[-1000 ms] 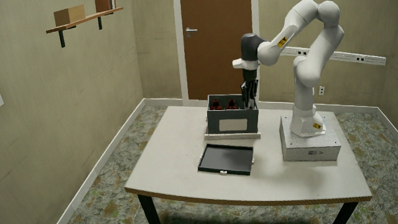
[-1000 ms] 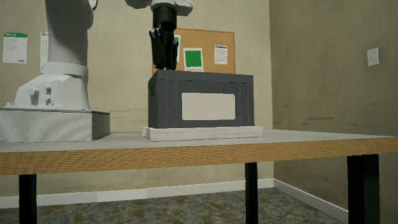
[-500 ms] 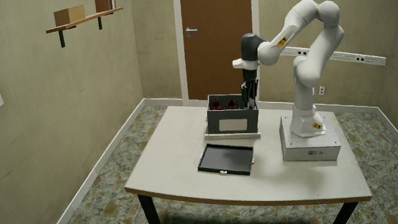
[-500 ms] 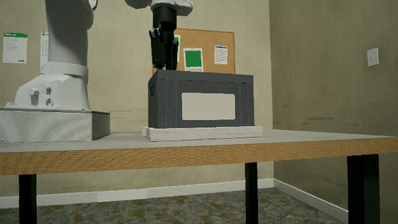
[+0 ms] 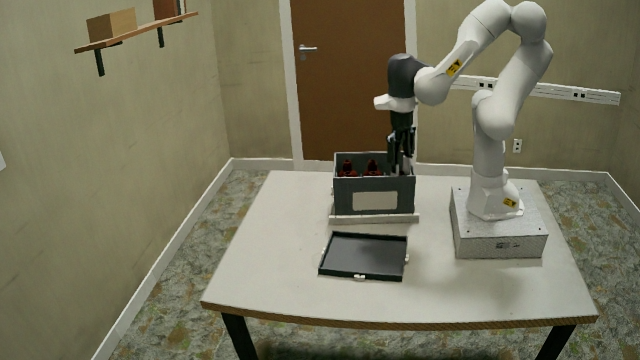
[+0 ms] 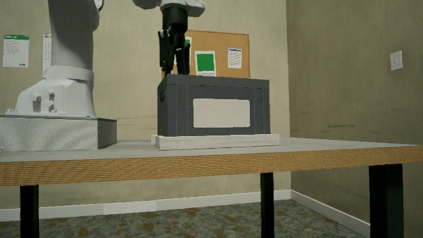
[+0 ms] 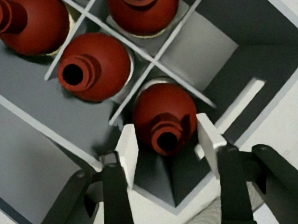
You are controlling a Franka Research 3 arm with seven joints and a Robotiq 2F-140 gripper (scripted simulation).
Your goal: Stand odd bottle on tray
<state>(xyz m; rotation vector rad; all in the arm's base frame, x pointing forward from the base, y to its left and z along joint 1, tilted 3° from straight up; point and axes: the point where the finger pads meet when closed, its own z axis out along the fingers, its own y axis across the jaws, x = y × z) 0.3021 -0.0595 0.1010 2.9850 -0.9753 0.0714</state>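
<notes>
The dark grey crate is 100 mm ahead of my hand, 30 mm to the right of it and 90 mm below it. From my hand the other things lie so: dark tray 90 mm ahead, 260 mm to the left, 160 mm below.
</notes>
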